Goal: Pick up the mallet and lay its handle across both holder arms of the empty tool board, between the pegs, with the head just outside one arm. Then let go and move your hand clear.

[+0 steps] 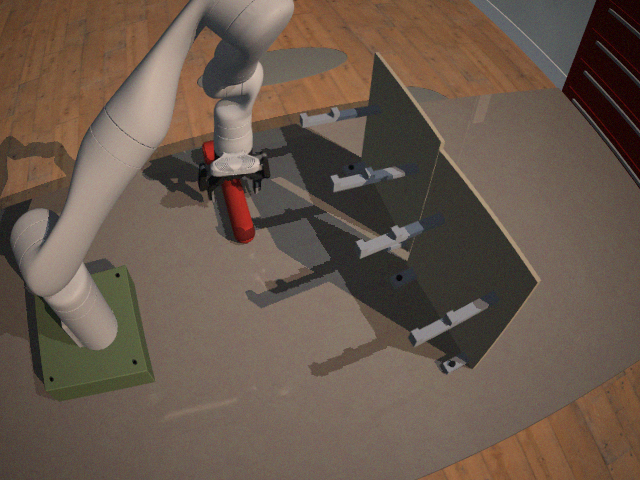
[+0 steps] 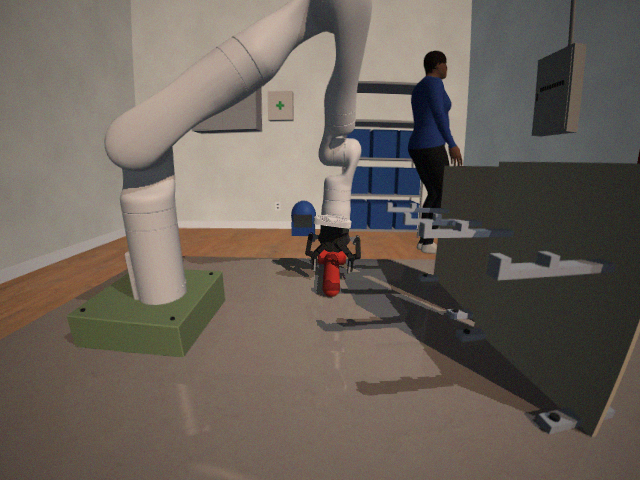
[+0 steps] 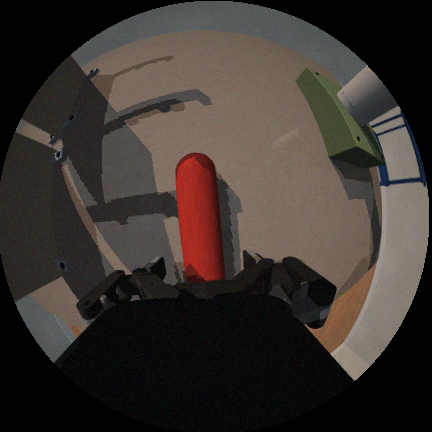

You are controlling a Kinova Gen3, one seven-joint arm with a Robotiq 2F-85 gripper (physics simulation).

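Seen in the pictures: gripper, fingertip midpoint: (image 1: 234,195) (image 2: 331,271) (image 3: 203,262); arm's base at its link origin: (image 1: 96,327) (image 2: 163,292) (image 3: 350,108).
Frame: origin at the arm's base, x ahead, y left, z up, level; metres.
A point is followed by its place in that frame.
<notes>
The mallet (image 1: 238,211) @(x 0.341, y 0.178, z -0.025 m) (image 2: 330,276) @(x 0.340, y 0.160, z -0.025 m) (image 3: 199,213) @(x 0.343, y 0.184, z -0.024 m) shows as a red cylinder lying flat on the grey table, left of the boards; I see no separate head. My gripper (image 1: 233,181) @(x 0.348, y 0.236, z -0.042 m) (image 2: 331,255) (image 3: 203,262) @(x 0.348, y 0.236, z -0.042 m) is open, its fingers spread on either side of the mallet's far part, low over it. Two dark tool boards stand upright on the right, the far one (image 1: 397,129) @(x 0.645, y 0.133, z 0.149 m) and the near one (image 1: 465,258) @(x 0.632, y -0.152, z 0.129 m) (image 2: 542,320) @(x 0.633, y -0.172, z 0.033 m). Each has two grey holder arms with pegs, such as the far arm (image 1: 361,178) @(x 0.532, y 0.049, z 0.139 m) and the near arm (image 1: 447,320) @(x 0.539, y -0.248, z 0.150 m) (image 2: 537,266) @(x 0.530, y -0.252, z 0.146 m). All arms are bare.
The arm's green base (image 1: 98,350) @(x -0.006, y -0.046, z -0.003 m) (image 2: 150,320) @(x 0.024, y -0.094, z -0.007 m) (image 3: 342,128) @(x 0.087, y 0.072, z -0.012 m) sits at the table's left. Small grey brackets (image 1: 451,364) @(x 0.602, y -0.264, z -0.053 m) hold the boards' feet. A person in blue (image 2: 431,129) stands behind the boards by a shelf of blue bins (image 2: 382,175). A dark red cabinet (image 1: 610,77) stands at the right.
</notes>
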